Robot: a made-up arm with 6 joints.
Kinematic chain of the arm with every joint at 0, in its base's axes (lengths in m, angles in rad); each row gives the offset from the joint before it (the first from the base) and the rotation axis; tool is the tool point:
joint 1: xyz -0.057 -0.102 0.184 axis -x
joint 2: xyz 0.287 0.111 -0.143 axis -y
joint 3: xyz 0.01 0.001 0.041 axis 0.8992 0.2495 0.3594
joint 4: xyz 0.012 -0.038 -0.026 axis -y
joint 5: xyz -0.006 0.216 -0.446 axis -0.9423 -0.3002 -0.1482
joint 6: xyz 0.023 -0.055 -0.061 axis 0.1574 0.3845 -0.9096
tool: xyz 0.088 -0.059 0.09
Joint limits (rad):
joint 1: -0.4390..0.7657
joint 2: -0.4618..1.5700
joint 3: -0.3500..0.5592
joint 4: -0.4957..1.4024
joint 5: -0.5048..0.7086
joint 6: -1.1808..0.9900
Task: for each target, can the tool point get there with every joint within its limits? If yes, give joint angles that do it. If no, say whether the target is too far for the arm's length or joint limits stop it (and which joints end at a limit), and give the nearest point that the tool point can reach.
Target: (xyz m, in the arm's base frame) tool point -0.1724 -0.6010 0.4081
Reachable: no: joint limits stop it (at a limit: joint 1, joint 2, joint 3, joint 4) | nearest point 0.1881 -0.2151 0.5312 | short by 0.542 m
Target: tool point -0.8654 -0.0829 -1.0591
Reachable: no: too far | nearest point -0.1457 -0.0934 -0.3768 | short by 0.992 m
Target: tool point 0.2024 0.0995 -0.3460
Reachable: yes | joints 0.1835 -0.1869 0.1411 -0.1471 0.3804 -0.5133
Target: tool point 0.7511 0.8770 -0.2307
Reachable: no: too far | nearest point 0.5251 0.4838 -0.1045 | short by 0.471 m
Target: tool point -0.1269 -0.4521 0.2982
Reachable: no: joint limits stop it (at a limit: joint 1, joint 2, joint 3, joint 4, joint 6) | nearest point -0.0356 -0.3930 -0.1140 | short by 0.426 m
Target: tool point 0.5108 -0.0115 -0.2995
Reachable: yes | joints 0.5897 0.2159 0.2464 0.4476 0.1300 -0.7475
